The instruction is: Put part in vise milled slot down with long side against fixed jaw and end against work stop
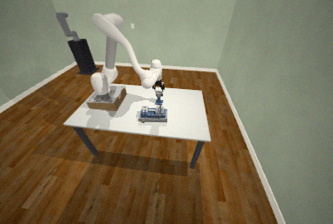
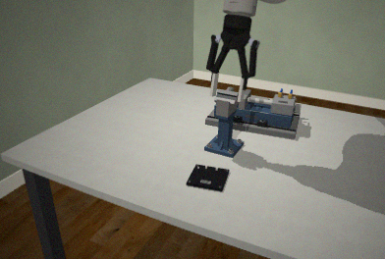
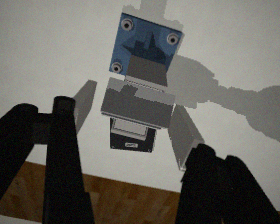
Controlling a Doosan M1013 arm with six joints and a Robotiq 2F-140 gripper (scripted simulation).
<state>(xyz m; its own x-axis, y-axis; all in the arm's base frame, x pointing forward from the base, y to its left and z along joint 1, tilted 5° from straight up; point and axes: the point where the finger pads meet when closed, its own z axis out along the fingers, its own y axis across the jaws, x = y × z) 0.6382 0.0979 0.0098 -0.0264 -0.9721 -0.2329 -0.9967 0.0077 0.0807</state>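
The part lies 10 mm to the left of my hand and 20 mm below it. From my hand the other things lie so: work stop 40 mm ahead, 160 mm to the right, 90 mm below; blue foot 10 mm to the left, 180 mm below; blue v-block stand 10 mm to the left, 120 mm below.
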